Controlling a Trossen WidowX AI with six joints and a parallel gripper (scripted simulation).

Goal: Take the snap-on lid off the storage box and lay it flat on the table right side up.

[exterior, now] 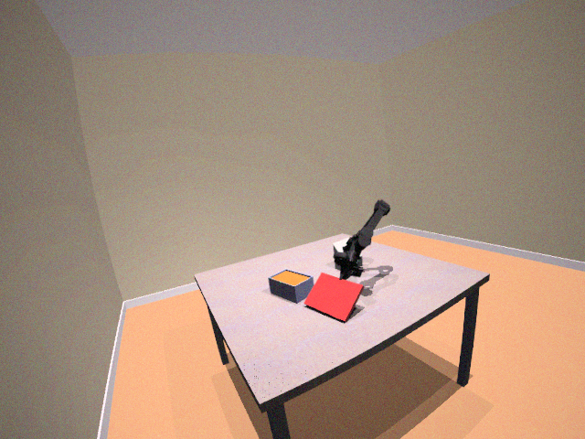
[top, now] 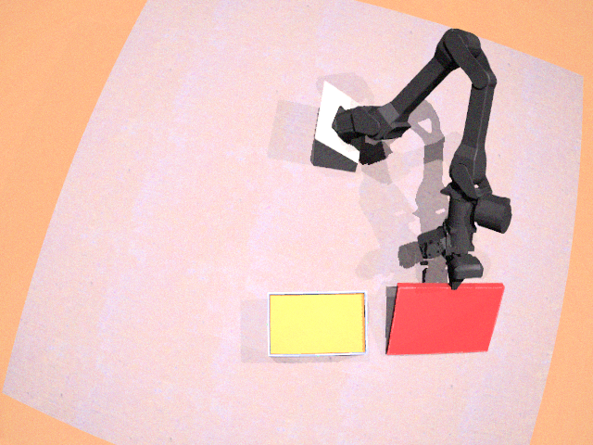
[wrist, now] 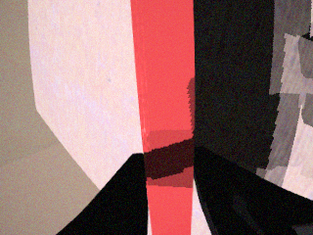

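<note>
My gripper tip is 60 mm short of the red lid, 50 mm above it and 20 mm to the right of it. From my gripper tip the other things lie so: storage box 250 mm to the right, 160 mm ahead, 70 mm below.
</note>
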